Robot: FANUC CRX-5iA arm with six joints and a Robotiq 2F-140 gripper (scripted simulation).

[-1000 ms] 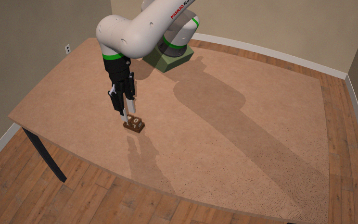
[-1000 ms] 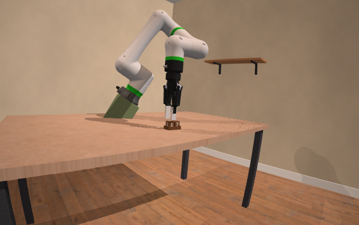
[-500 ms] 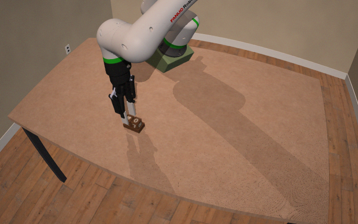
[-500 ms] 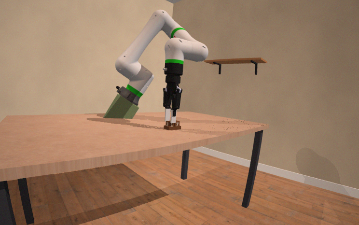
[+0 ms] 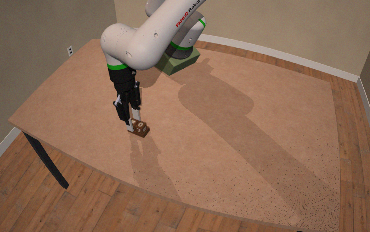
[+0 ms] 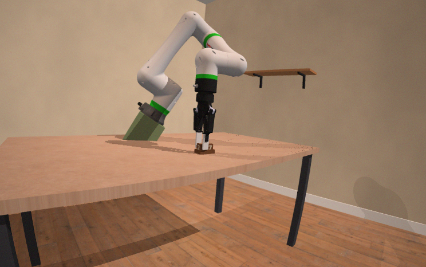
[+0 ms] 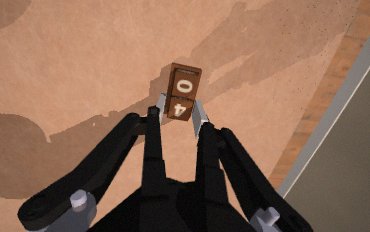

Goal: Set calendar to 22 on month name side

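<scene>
Right now the digit cube is 3 cm to the left of my hand, 3 cm below it and 1 cm ahead of it. Round my hand: tray 4 cm below, 2 cm to the left.
</scene>
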